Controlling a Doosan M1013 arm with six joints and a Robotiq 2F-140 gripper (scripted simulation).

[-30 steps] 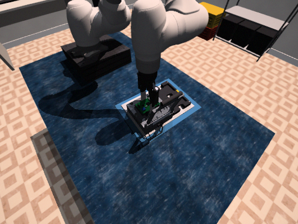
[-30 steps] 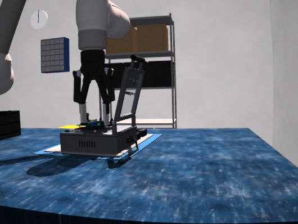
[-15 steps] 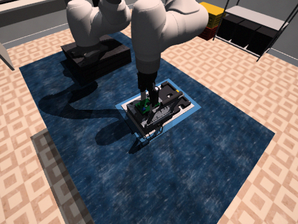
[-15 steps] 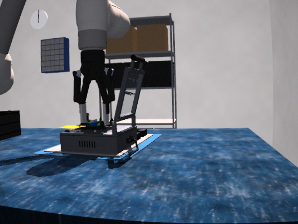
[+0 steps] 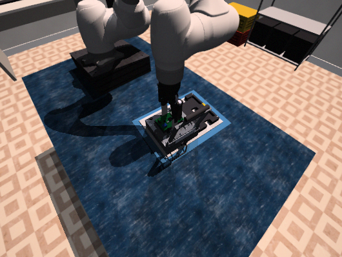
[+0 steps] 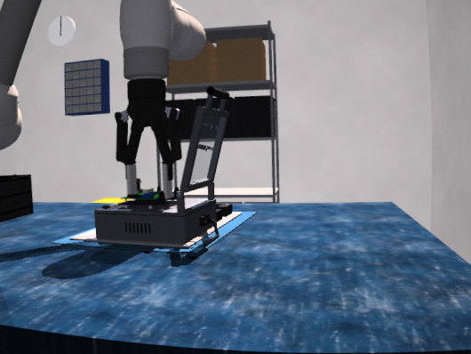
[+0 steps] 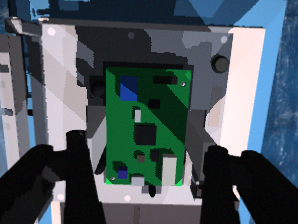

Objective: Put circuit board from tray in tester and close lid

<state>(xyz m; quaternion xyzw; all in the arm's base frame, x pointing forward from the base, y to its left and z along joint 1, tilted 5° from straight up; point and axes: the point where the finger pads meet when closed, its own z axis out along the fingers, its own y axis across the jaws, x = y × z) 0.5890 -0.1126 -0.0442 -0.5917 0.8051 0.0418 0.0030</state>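
Right now the green circuit board is 20 mm below my hand. Also, from my hand: latch hook 40 mm behind, 70 mm to the left, 10 mm below; then tester lid 120 mm ahead, 40 mm to the right, 80 mm above; then tester plate 10 mm ahead, 30 mm below.
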